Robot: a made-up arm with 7 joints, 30 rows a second.
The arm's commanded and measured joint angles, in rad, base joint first. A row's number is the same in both.
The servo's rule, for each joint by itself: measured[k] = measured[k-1] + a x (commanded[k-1-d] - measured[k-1]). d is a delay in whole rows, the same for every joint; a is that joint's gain. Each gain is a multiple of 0.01, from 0.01 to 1. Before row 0 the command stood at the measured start. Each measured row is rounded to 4 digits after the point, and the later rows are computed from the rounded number. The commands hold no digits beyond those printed.
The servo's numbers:
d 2
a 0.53 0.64 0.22 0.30 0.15 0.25 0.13
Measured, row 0: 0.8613, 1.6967, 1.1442, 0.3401, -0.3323, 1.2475, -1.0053
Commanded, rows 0 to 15: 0.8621, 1.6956, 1.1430, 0.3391, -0.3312, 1.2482, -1.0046; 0.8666, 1.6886, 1.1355, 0.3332, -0.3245, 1.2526, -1.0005; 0.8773, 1.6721, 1.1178, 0.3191, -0.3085, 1.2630, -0.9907; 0.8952, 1.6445, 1.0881, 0.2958, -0.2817, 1.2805, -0.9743; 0.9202, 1.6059, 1.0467, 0.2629, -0.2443, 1.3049, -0.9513; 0.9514, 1.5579, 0.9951, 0.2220, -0.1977, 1.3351, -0.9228; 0.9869, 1.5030, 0.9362, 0.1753, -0.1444, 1.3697, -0.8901; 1.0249, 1.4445, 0.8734, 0.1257, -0.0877, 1.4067, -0.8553; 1.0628, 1.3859, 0.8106, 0.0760, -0.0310, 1.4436, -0.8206; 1.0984, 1.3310, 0.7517, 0.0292, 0.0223, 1.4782, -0.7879; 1.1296, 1.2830, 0.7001, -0.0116, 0.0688, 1.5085, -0.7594; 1.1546, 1.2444, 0.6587, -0.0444, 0.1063, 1.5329, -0.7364; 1.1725, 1.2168, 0.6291, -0.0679, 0.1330, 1.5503, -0.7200; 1.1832, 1.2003, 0.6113, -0.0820, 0.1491, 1.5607, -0.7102; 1.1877, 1.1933, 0.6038, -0.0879, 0.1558, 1.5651, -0.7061; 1.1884, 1.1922, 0.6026, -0.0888, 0.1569, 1.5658, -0.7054
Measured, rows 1 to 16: 0.8613, 1.6967, 1.1442, 0.3401, -0.3323, 1.2475, -1.0053; 0.8613, 1.6967, 1.1442, 0.3401, -0.3323, 1.2475, -1.0053; 0.8617, 1.6960, 1.1439, 0.3398, -0.3321, 1.2477, -1.0052; 0.8643, 1.6913, 1.1421, 0.3378, -0.3310, 1.2489, -1.0046; 0.8712, 1.6790, 1.1368, 0.3322, -0.3276, 1.2524, -1.0028; 0.8839, 1.6569, 1.1261, 0.3213, -0.3207, 1.2594, -0.9991; 0.9031, 1.6243, 1.1086, 0.3038, -0.3092, 1.2708, -0.9929; 0.9287, 1.5818, 1.0836, 0.2793, -0.2925, 1.2869, -0.9838; 0.9595, 1.5314, 1.0512, 0.2481, -0.2703, 1.3076, -0.9716; 0.9942, 1.4758, 1.0121, 0.2114, -0.2429, 1.3324, -0.9565; 1.0306, 1.4183, 0.9678, 0.1708, -0.2111, 1.3602, -0.9388; 1.0665, 1.3624, 0.9203, 0.1283, -0.1761, 1.3897, -0.9192; 1.0999, 1.3116, 0.8719, 0.0863, -0.1394, 1.4194, -0.8984; 1.1289, 1.2686, 0.8250, 0.0471, -0.1025, 1.4478, -0.8773; 1.1520, 1.2354, 0.7819, 0.0126, -0.0672, 1.4734, -0.8569; 1.1685, 1.2129, 0.7444, -0.0158, -0.0348, 1.4952, -0.8378
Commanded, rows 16 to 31: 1.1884, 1.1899, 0.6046, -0.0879, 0.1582, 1.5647, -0.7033; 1.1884, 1.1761, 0.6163, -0.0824, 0.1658, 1.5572, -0.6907; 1.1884, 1.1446, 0.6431, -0.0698, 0.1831, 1.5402, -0.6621; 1.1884, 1.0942, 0.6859, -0.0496, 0.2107, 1.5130, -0.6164; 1.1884, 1.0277, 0.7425, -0.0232, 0.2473, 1.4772, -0.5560; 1.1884, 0.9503, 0.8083, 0.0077, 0.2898, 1.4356, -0.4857; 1.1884, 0.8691, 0.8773, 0.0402, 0.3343, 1.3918, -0.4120; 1.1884, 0.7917, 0.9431, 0.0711, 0.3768, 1.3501, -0.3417; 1.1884, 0.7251, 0.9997, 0.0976, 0.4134, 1.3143, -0.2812; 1.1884, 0.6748, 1.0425, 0.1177, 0.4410, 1.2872, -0.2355; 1.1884, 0.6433, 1.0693, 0.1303, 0.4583, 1.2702, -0.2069; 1.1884, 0.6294, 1.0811, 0.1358, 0.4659, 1.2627, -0.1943; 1.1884, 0.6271, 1.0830, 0.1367, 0.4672, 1.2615, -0.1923; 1.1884, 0.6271, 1.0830, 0.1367, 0.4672, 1.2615, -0.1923; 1.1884, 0.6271, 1.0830, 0.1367, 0.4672, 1.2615, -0.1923; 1.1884, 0.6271, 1.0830, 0.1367, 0.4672, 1.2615, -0.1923
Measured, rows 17 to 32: 1.1787, 1.2004, 0.7135, -0.0374, -0.0062, 1.5127, -0.8207; 1.1838, 1.1952, 0.6891, -0.0528, 0.0183, 1.5260, -0.8057; 1.1862, 1.1918, 0.6705, -0.0633, 0.0393, 1.5357, -0.7924; 1.1874, 1.1818, 0.6586, -0.0690, 0.0583, 1.5411, -0.7792; 1.1879, 1.1580, 0.6552, -0.0692, 0.0770, 1.5409, -0.7640; 1.1882, 1.1172, 0.6620, -0.0633, 0.0971, 1.5339, -0.7448; 1.1883, 1.0599, 0.6797, -0.0513, 0.1196, 1.5197, -0.7203; 1.1884, 0.9898, 0.7080, -0.0336, 0.1451, 1.4987, -0.6898; 1.1884, 0.9126, 0.7452, -0.0115, 0.1735, 1.4720, -0.6537; 1.1884, 0.8352, 0.7887, 0.0133, 0.2040, 1.4415, -0.6131; 1.1884, 0.7647, 0.8351, 0.0386, 0.2354, 1.4097, -0.5700; 1.1884, 0.7072, 0.8807, 0.0623, 0.2662, 1.3791, -0.5265; 1.1884, 0.6663, 0.9222, 0.0827, 0.2950, 1.3519, -0.4850; 1.1884, 0.6427, 0.9572, 0.0986, 0.3206, 1.3296, -0.4472; 1.1884, 0.6327, 0.9849, 0.1100, 0.3426, 1.3126, -0.4141; 1.1884, 0.6291, 1.0065, 0.1180, 0.3613, 1.2998, -0.3853
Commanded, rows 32 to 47: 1.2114, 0.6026, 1.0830, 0.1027, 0.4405, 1.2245, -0.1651; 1.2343, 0.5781, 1.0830, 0.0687, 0.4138, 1.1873, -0.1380; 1.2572, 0.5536, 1.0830, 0.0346, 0.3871, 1.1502, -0.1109; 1.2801, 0.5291, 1.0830, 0.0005, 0.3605, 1.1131, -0.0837; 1.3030, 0.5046, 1.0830, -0.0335, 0.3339, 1.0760, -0.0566; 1.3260, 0.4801, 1.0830, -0.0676, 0.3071, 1.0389, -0.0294; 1.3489, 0.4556, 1.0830, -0.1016, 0.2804, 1.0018, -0.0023; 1.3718, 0.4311, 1.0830, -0.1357, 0.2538, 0.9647, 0.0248; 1.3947, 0.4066, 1.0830, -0.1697, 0.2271, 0.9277, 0.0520; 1.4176, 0.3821, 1.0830, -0.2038, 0.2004, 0.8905, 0.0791; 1.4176, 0.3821, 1.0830, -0.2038, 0.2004, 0.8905, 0.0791; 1.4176, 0.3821, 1.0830, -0.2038, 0.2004, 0.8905, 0.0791; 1.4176, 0.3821, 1.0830, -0.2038, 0.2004, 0.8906, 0.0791; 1.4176, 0.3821, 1.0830, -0.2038, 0.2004, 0.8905, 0.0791; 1.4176, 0.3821, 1.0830, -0.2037, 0.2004, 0.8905, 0.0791; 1.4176, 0.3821, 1.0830, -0.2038, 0.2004, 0.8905, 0.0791
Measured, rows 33 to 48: 1.1884, 0.6278, 1.0233, 0.1236, 0.3772, 1.2902, -0.3602; 1.1884, 0.6274, 1.0364, 0.1275, 0.3907, 1.2830, -0.3384; 1.2006, 0.6115, 1.0467, 0.1201, 0.3982, 1.2684, -0.3159; 1.2185, 0.5901, 1.0547, 0.1047, 0.4005, 1.2481, -0.2928; 1.2390, 0.5667, 1.0609, 0.0837, 0.3985, 1.2236, -0.2692; 1.2608, 0.5426, 1.0658, 0.0587, 0.3928, 1.1960, -0.2451; 1.2832, 0.5183, 1.0696, 0.0310, 0.3840, 1.1660, -0.2206; 1.3059, 0.4939, 1.0725, 0.0014, 0.3725, 1.1342, -0.1957; 1.3287, 0.4694, 1.0748, -0.0295, 0.3587, 1.1011, -0.1706; 1.3515, 0.4449, 1.0766, -0.0614, 0.3430, 1.0670, -0.1452; 1.3744, 0.4204, 1.0780, -0.0939, 0.3256, 1.0322, -0.1196; 1.3973, 0.3959, 1.0791, -0.1269, 0.3068, 0.9968, -0.0938; 1.4081, 0.3871, 1.0800, -0.1500, 0.2908, 0.9702, -0.0713; 1.4131, 0.3839, 1.0807, -0.1661, 0.2772, 0.9503, -0.0517; 1.4155, 0.3827, 1.0812, -0.1774, 0.2657, 0.9354, -0.0347; 1.4166, 0.3823, 1.0816, -0.1853, 0.2559, 0.9242, -0.0199
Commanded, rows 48 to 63: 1.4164, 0.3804, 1.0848, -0.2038, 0.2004, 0.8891, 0.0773; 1.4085, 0.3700, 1.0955, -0.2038, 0.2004, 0.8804, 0.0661; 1.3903, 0.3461, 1.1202, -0.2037, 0.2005, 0.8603, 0.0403; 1.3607, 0.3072, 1.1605, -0.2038, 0.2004, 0.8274, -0.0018; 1.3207, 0.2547, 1.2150, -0.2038, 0.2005, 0.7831, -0.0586; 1.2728, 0.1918, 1.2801, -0.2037, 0.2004, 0.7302, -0.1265; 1.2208, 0.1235, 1.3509, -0.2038, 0.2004, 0.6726, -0.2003; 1.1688, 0.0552, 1.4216, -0.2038, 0.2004, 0.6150, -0.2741; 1.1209, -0.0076, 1.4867, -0.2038, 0.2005, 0.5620, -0.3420; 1.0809, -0.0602, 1.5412, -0.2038, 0.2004, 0.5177, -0.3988; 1.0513, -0.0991, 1.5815, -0.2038, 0.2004, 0.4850, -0.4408; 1.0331, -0.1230, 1.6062, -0.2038, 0.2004, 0.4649, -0.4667; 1.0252, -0.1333, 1.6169, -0.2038, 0.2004, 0.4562, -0.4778; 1.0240, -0.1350, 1.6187, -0.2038, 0.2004, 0.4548, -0.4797; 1.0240, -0.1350, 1.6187, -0.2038, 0.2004, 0.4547, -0.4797; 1.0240, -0.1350, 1.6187, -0.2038, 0.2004, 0.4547, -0.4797
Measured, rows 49 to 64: 1.4171, 0.3822, 1.0819, -0.1908, 0.2476, 0.9158, -0.0070; 1.4174, 0.3821, 1.0821, -0.1947, 0.2405, 0.9095, 0.0042; 1.4169, 0.3810, 1.0827, -0.1974, 0.2345, 0.9044, 0.0137; 1.4124, 0.3740, 1.0855, -0.1993, 0.2294, 0.8984, 0.0205; 1.4007, 0.3561, 1.0931, -0.2006, 0.2251, 0.8889, 0.0231; 1.3795, 0.3248, 1.1079, -0.2016, 0.2214, 0.8735, 0.0199; 1.3483, 0.2799, 1.1315, -0.2023, 0.2183, 0.8509, 0.0097; 1.3083, 0.2235, 1.1642, -0.2027, 0.2156, 0.8207, -0.0080; 1.2619, 0.1595, 1.2053, -0.2030, 0.2133, 0.7837, -0.0330; 1.2126, 0.0927, 1.2529, -0.2032, 0.2114, 0.7415, -0.0643; 1.1640, 0.0285, 1.3043, -0.2034, 0.2098, 0.6966, -0.1004; 1.1200, -0.0283, 1.3564, -0.2035, 0.2084, 0.6519, -0.1392; 1.0836, -0.0736, 1.4059, -0.2036, 0.2072, 0.6102, -0.1784; 1.0568, -0.1052, 1.4500, -0.2037, 0.2062, 0.5739, -0.2159; 1.0401, -0.1232, 1.4867, -0.2037, 0.2053, 0.5445, -0.2499; 1.0316, -0.1308, 1.5157, -0.2037, 0.2046, 0.5221, -0.2798
